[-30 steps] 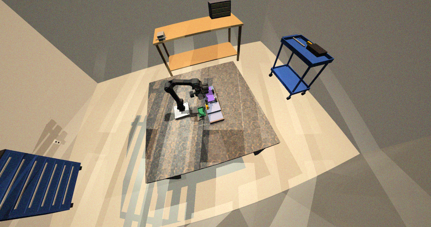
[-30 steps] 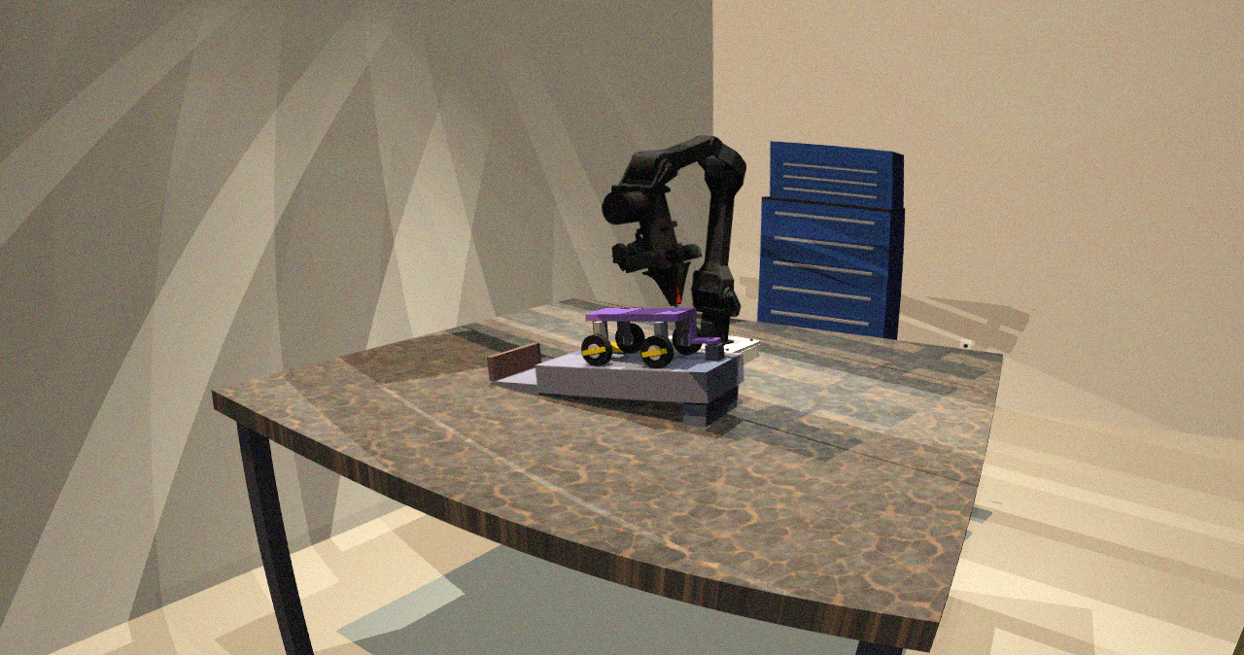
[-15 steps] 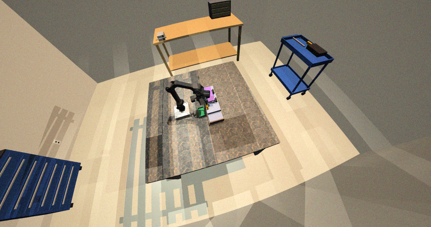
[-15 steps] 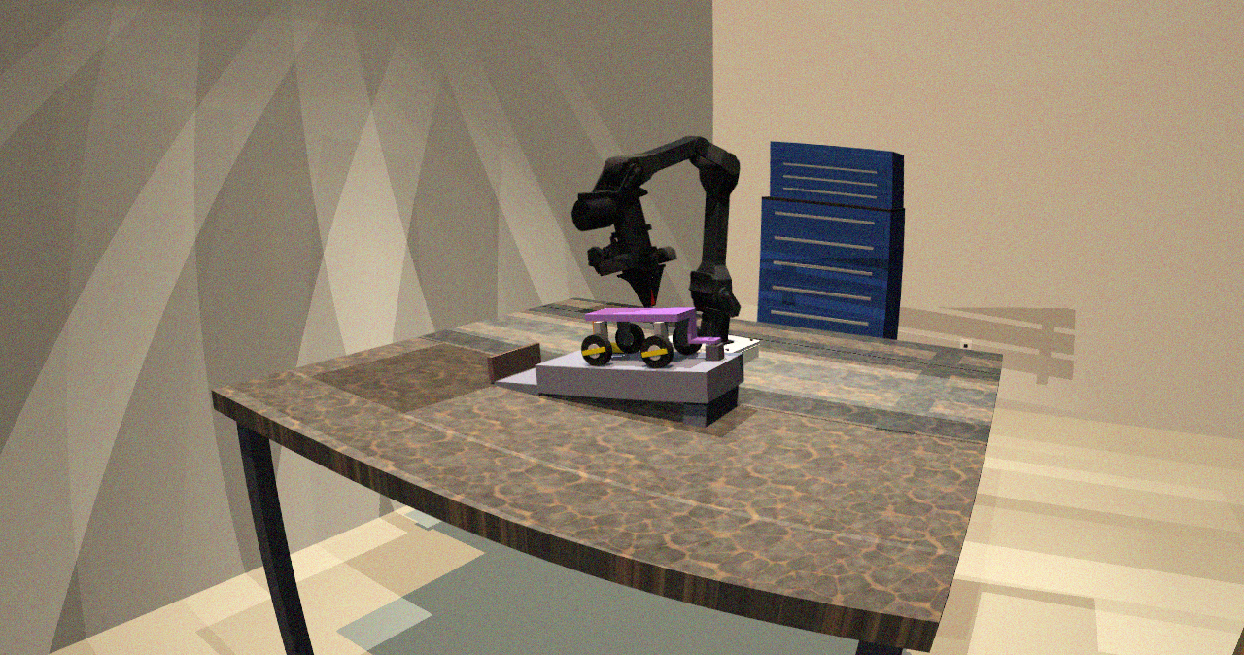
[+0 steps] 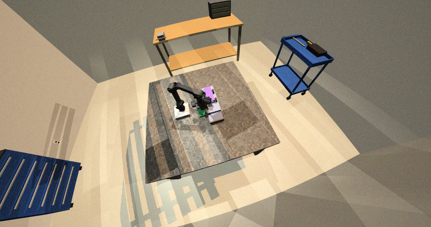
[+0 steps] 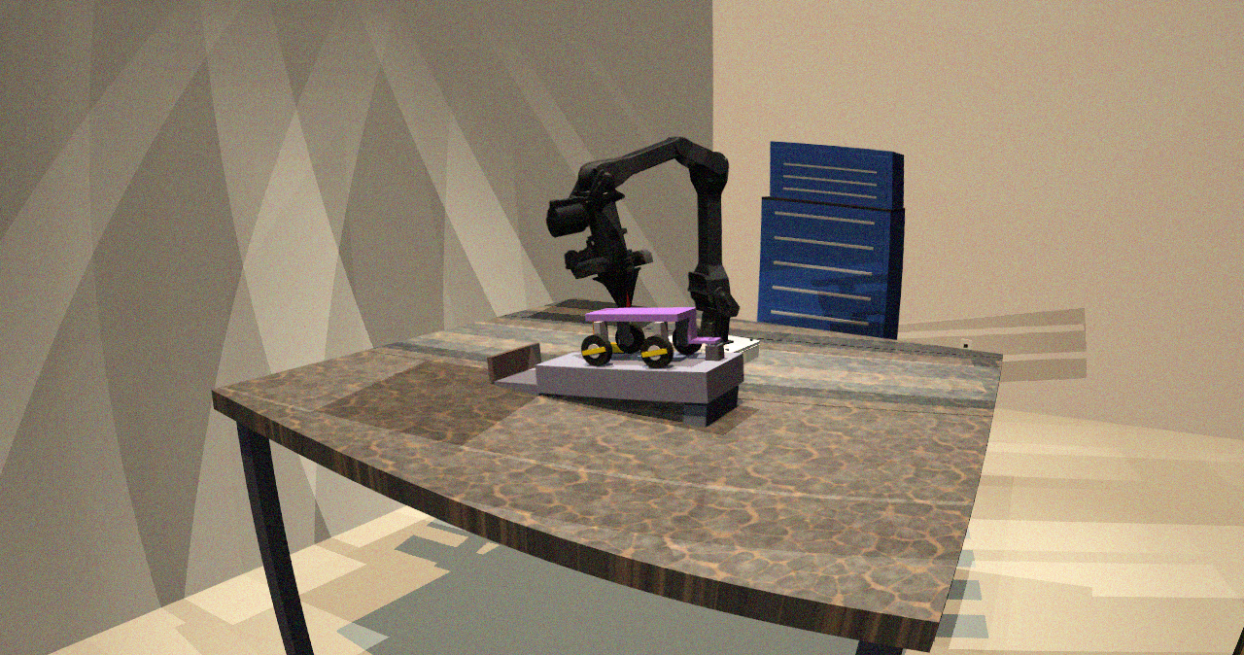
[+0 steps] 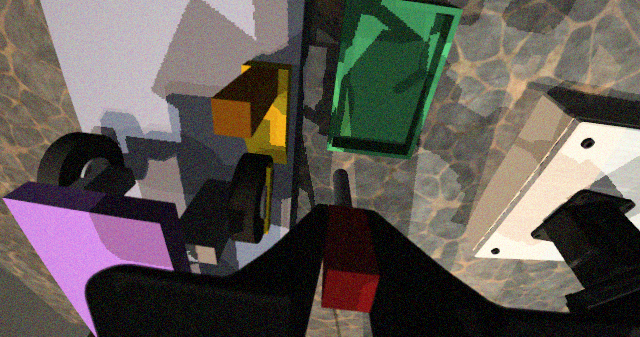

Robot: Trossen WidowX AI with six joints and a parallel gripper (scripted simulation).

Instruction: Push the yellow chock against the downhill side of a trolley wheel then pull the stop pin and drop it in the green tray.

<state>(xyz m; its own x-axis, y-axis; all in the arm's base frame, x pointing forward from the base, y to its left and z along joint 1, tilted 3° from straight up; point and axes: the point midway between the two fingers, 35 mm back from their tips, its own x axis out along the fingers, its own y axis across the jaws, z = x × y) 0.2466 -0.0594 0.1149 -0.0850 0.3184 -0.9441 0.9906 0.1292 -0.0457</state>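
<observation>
Now: gripper tip 30 mm past the green tray, 10 mm to the left of it and 140 mm above it. Also, from my gripper tip: yellow chock: 50 mm ahead, 50 mm below; red-headed stop pin: right at my gripper tip; trolley: 90 mm ahead, 110 mm to the left, 20 mm below.
</observation>
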